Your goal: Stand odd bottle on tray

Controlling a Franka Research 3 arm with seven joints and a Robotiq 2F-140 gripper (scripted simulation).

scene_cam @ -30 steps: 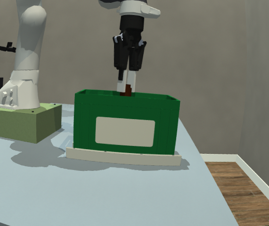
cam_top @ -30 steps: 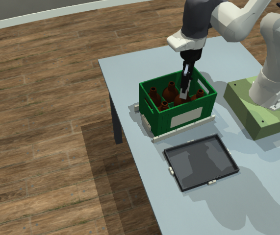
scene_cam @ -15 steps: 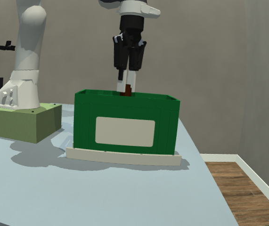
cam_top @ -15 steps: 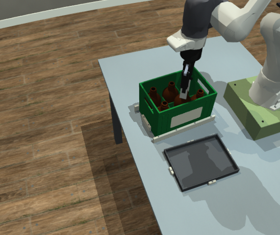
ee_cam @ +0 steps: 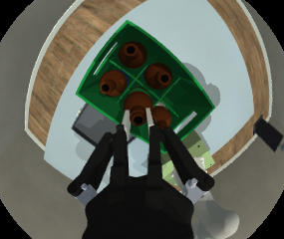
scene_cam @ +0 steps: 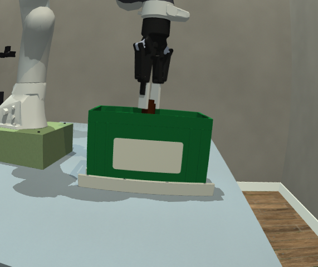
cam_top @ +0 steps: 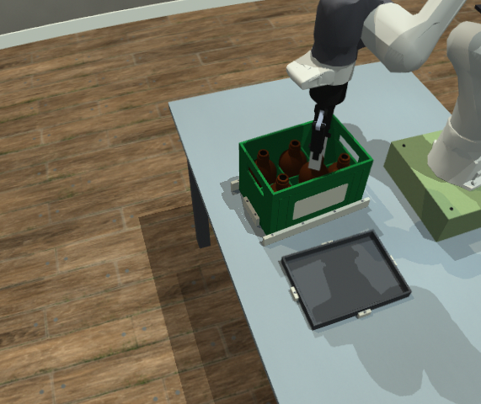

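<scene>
Now: the green crate 130 mm below my hand, 40 mm to the right of it and 10 mm ahead of it. Round my hand: dark tray 220 mm to the left, 200 mm below, 10 mm behind; bottle 120 mm below, 90 mm to the right, 20 mm ahead.
</scene>
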